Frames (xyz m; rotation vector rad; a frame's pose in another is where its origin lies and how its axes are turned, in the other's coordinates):
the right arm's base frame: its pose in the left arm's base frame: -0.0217 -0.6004 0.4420 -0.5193 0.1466 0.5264
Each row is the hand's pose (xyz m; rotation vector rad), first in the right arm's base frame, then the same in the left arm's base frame.
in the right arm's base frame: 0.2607 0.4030 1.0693 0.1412 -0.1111 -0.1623
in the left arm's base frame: -0.0024 0.3562 1.1190 -0.3596 0.0346 0.3821
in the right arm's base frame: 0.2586 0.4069 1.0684 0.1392 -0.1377 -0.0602
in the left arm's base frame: -0.0062 0.3577 1.1171 -0.3494 0.0356 0.4877
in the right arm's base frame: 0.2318 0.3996 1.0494 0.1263 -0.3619 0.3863
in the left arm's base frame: -0.0255 0.3308 1.1110 -0.2644 -0.0685 0.9724
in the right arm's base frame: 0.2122 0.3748 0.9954 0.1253 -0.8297 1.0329
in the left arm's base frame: -0.0297 0.2764 1.0804 -0.0277 -0.3751 1.6834
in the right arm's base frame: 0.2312 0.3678 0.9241 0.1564 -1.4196 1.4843
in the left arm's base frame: -0.0100 0.2433 1.0170 0.3220 -0.8665 2.1765
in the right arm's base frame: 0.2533 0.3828 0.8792 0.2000 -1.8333 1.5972
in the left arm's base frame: 0.0011 0.2414 0.9660 0.5766 -1.2530 2.2908
